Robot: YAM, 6 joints.
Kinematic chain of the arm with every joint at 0, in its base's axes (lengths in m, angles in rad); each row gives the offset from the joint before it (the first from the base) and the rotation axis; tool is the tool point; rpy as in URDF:
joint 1: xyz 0 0 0.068 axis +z
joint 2: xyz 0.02 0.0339 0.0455 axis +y
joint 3: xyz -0.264 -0.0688 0 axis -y
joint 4: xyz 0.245 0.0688 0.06 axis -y
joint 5: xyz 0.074 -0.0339 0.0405 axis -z
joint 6: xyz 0.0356 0 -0.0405 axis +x
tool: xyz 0 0 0 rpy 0 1.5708 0
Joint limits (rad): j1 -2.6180..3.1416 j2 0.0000..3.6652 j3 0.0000..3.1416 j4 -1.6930..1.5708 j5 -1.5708..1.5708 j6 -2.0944..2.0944
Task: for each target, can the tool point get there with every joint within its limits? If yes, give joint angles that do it. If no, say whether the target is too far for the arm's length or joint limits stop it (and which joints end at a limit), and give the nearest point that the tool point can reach.
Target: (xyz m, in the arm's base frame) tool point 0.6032 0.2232 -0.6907
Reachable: no: too far | nearest point 0.4050 0.1498 -0.3306 | short by 0.418 m
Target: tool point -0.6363 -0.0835 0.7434
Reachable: no: too far | nearest point -0.4567 -0.0098 0.5599 | short by 0.267 m
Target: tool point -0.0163 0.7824 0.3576
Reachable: no: too far | nearest point -0.0128 0.6159 0.3043 | short by 0.175 m
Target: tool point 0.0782 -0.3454 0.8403
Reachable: no: too far | nearest point 0.0621 -0.2745 0.6821 | short by 0.174 m
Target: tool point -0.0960 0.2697 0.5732
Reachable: yes | joints 1.8223 1.6100 1.7784 1.1638 -0.8119 -0.1742
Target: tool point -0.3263 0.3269 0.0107
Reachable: yes | joints 2.3454 2.6943 2.0023 -1.0917 -0.1271 1.0582
